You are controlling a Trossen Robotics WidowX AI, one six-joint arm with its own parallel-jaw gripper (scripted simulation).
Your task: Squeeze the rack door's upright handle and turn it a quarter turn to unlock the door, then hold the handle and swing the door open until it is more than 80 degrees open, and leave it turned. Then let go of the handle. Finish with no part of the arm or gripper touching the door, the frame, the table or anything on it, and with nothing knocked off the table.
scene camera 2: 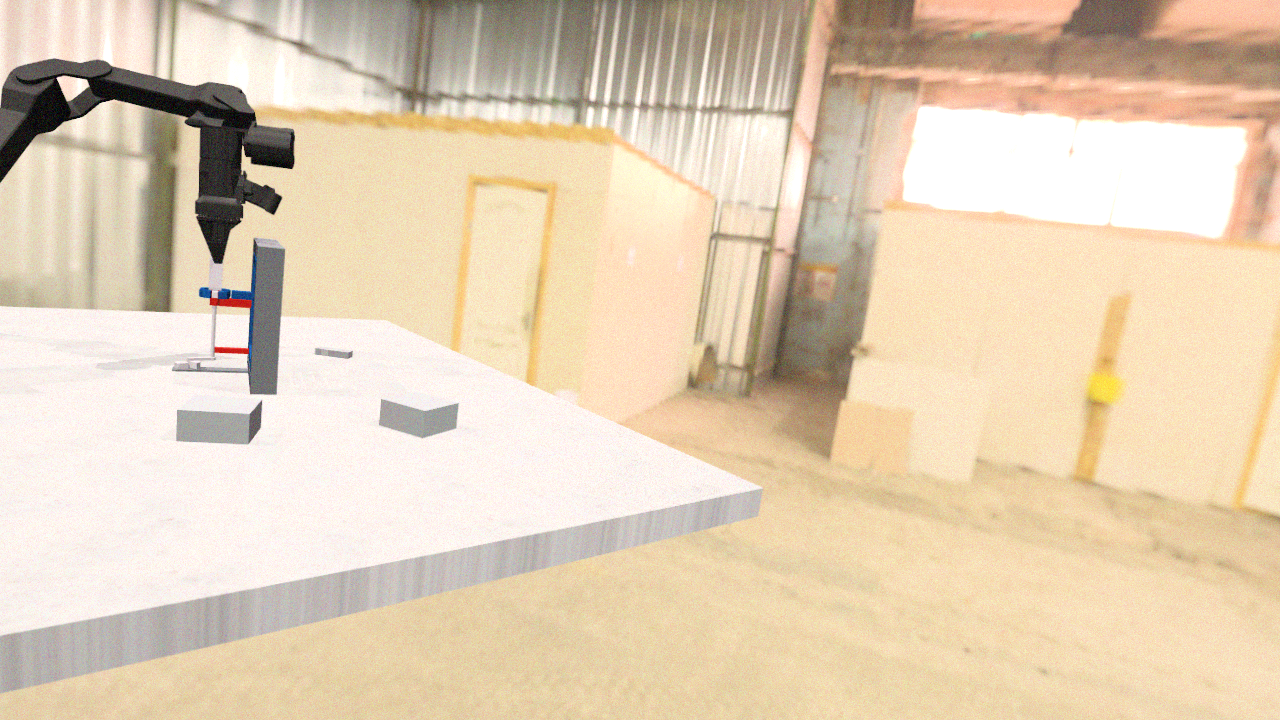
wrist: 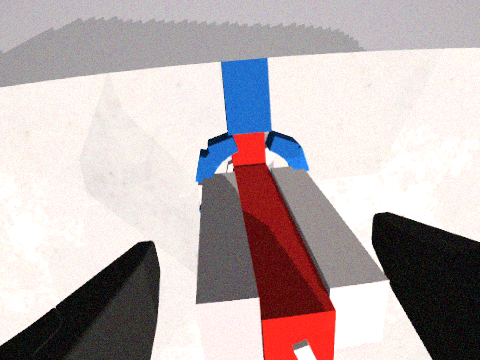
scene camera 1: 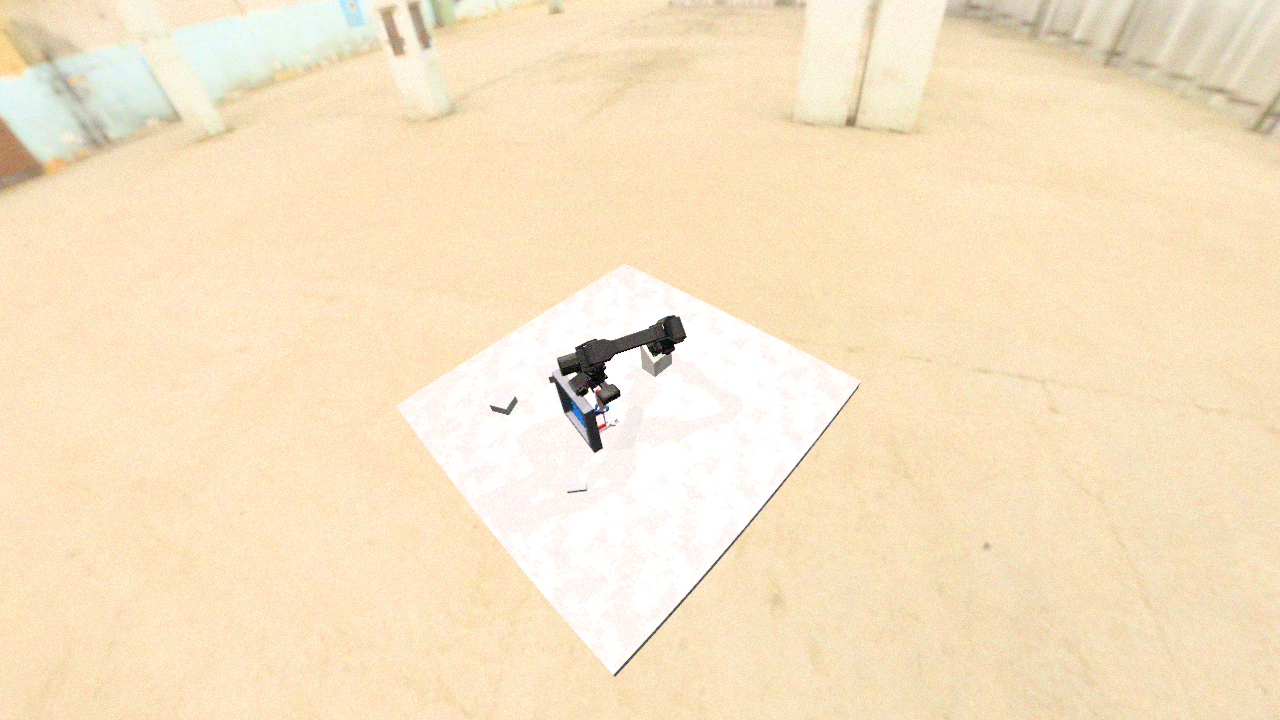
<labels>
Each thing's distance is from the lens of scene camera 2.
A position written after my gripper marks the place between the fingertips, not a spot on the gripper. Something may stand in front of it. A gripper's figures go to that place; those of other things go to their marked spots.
my gripper (scene camera 2: pixel 218 261): 1.26 m
rack door (scene camera 2: pixel 244 299): 1.26 m
</labels>
